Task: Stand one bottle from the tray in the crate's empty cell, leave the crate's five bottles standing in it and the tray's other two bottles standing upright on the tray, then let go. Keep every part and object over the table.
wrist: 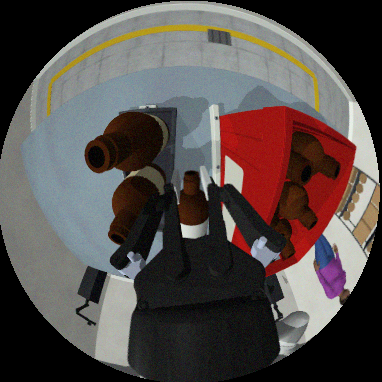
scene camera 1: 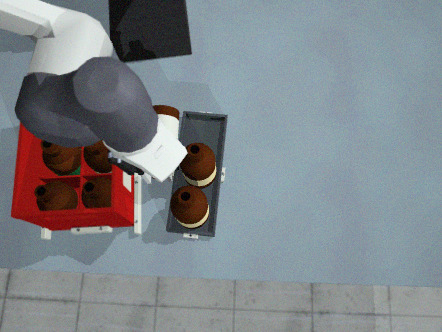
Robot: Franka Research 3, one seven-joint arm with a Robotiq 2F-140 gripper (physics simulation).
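Note:
A bottle with a white label (scene camera 1: 169, 124) (wrist: 193, 207) lies or tilts between tray and crate, its neck pointing toward the front table edge. My gripper (scene camera 1: 160, 178) (wrist: 189, 174) is partly open; its fingertips stand either side of the neck, not clamped on it. Two upright bottles, one nearer the front edge (scene camera 1: 190, 206) (wrist: 135, 142) and one behind it (scene camera 1: 199, 165) (wrist: 132, 197), stand in the grey tray (scene camera 1: 205, 131) (wrist: 172, 130). The red crate (scene camera 1: 75, 220) (wrist: 255, 145) holds several bottles; arm and crate walls hide some cells. The empty cell does not show.
A white strip (scene camera 1: 138, 205) (wrist: 215, 145) runs along the crate's tray side. A black panel (scene camera 1: 155, 27) lies behind the tray. The front table edge borders a tiled floor (scene camera 1: 200, 305). The arm hangs over the crate's back part. Small white brackets sit around the tray.

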